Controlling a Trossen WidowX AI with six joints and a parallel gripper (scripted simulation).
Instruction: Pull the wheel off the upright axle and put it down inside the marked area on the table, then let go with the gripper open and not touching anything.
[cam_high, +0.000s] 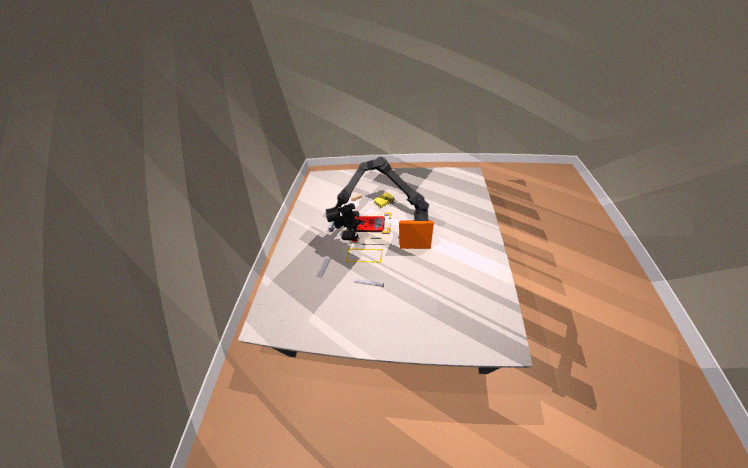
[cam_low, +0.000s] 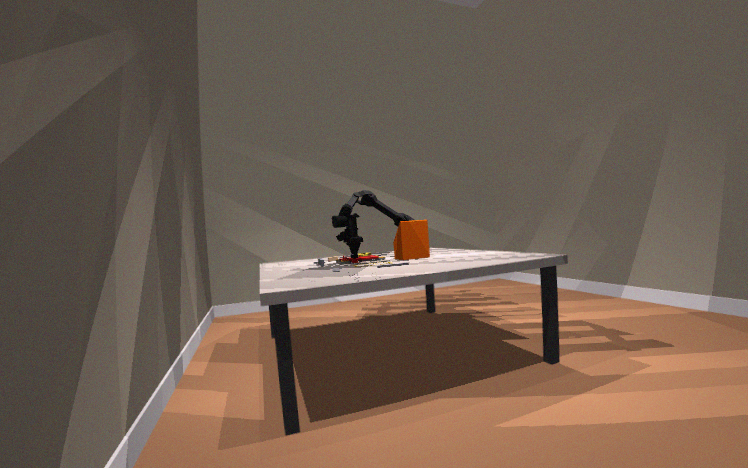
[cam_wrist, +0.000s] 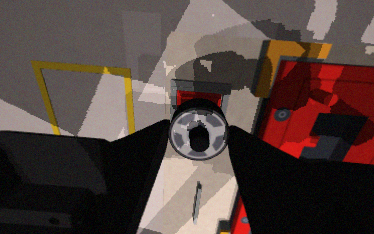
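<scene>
My gripper tip is 1 cm above the dark upright axle. Round my gripper tip: yellow block 33 cm to the right, 10 cm behind, 3 cm below; wheel right at my gripper tip.
</scene>
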